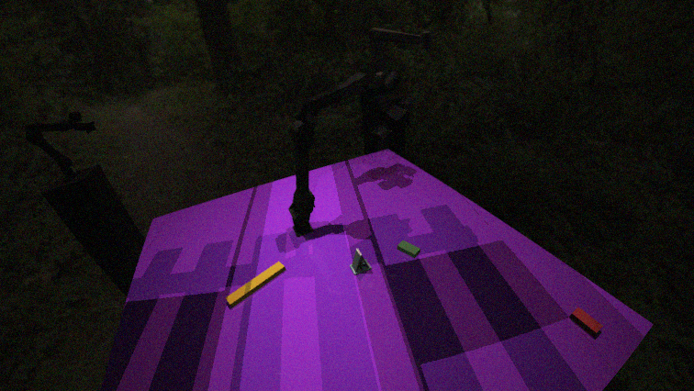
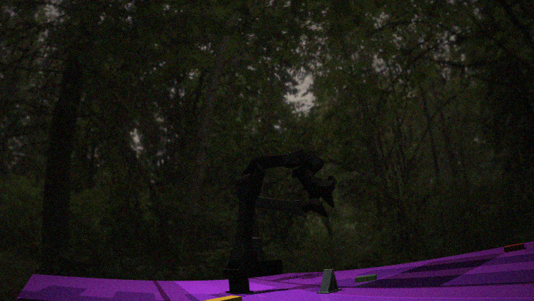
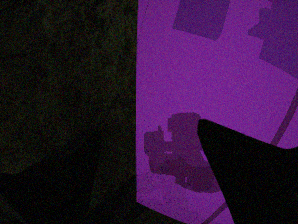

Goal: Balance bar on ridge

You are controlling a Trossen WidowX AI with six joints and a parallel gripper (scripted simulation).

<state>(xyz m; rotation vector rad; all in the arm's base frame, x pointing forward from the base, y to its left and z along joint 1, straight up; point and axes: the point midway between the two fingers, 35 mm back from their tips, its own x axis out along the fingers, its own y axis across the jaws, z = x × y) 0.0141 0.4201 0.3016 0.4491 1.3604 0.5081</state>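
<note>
My gripper tip is now 170 mm short of the yellow bar, 640 mm to the left of it and 270 mm above it. The rest, counted from my gripper tip: red block 720 mm ahead, 60 mm to the left, 270 mm below; green block 270 mm ahead, 170 mm to the right, 270 mm below.
</note>
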